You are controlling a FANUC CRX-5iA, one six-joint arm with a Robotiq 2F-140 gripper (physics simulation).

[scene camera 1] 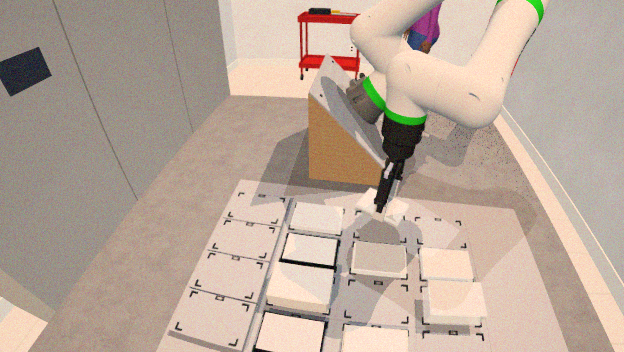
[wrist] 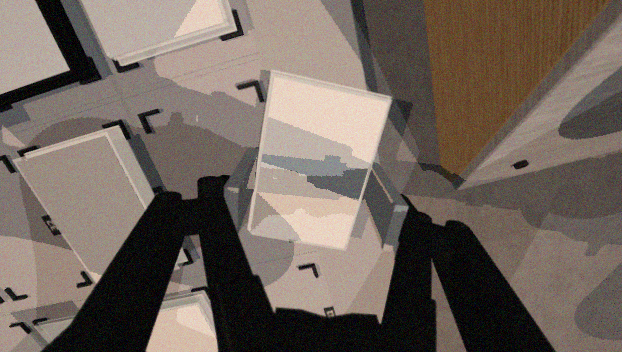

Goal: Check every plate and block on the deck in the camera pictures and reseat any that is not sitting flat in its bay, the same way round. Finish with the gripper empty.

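Frame: origin at the arm's base, x back, y right, z up, level; metres.
Seen in the pictures: gripper, fingertip midpoint: (scene camera 1: 383, 208) (wrist: 311, 173); arm's base, link origin: (scene camera 1: 360, 105).
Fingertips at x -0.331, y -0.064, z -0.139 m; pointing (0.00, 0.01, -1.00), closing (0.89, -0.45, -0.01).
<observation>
Pixels of each thing's top centre, then the offset from my fingertips to it. Level surfaces: height alone.
- pale plate, top centre: (wrist: 313, 173) (scene camera 1: 383, 204) dx +0.003, dy +0.004, dz +0.013 m
- grey-topped plate, top centre: (wrist: 100, 218) (scene camera 1: 380, 257) dx -0.171, dy +0.024, dz +0.011 m
- thick pale block, top centre: (scene camera 1: 457, 297) dx -0.291, dy -0.131, dz +0.039 m
- deck, surface height: dz -0.003 m
A pale plate (scene camera 1: 396, 209) (wrist: 315, 150) lies turned askew across the back edge of a marked bay in the third column from the left; in the scene view it looks tilted. My gripper (scene camera 1: 380, 211) (wrist: 311, 173) is shut on this plate, with one pad against each long side. The fingers hide its middle in the scene view. A grey-topped plate (scene camera 1: 379, 259) (wrist: 82, 195) sits in the bay in front. A thick pale block (scene camera 1: 455, 299) at the right overhangs its corner marks, with a shadow at its left; I cannot tell if it sits flat.
A wooden wedge stand (scene camera 1: 340, 145) (wrist: 500, 60) with a sloped panel rises close behind the held plate. More pale plates and blocks (scene camera 1: 317, 218) (scene camera 1: 300, 285) (scene camera 1: 446, 263) stand on the deck (scene camera 1: 505, 240). A red cart (scene camera 1: 327, 19) and a person (scene camera 1: 425, 27) are in the background.
</observation>
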